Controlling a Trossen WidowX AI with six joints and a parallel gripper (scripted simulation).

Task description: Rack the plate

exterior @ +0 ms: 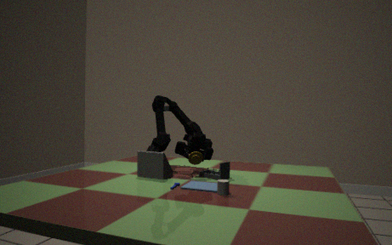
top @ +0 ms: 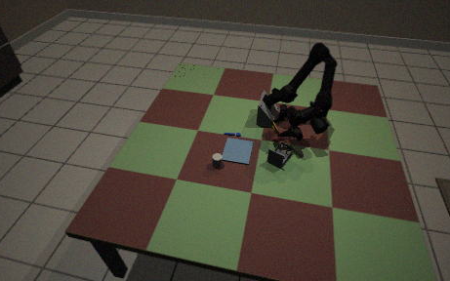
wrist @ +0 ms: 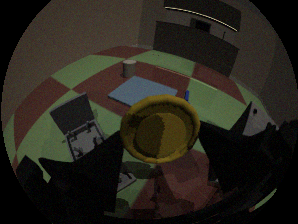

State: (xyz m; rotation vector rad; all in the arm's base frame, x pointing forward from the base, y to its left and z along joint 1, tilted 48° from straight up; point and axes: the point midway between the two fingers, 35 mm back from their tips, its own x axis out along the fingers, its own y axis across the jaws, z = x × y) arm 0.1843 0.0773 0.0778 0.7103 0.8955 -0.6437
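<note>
My gripper tip is now 7 cm short of the grey dish rack, 6 cm to the right of it and 6 cm above it. From my gripper tip the other things lie so: blue mat (14 cm to the right, 11 cm ahead, 8 cm below); yellow plate (1 cm to the left); blue spoon (19 cm to the right, 8 cm below, 1 cm ahead).
</note>
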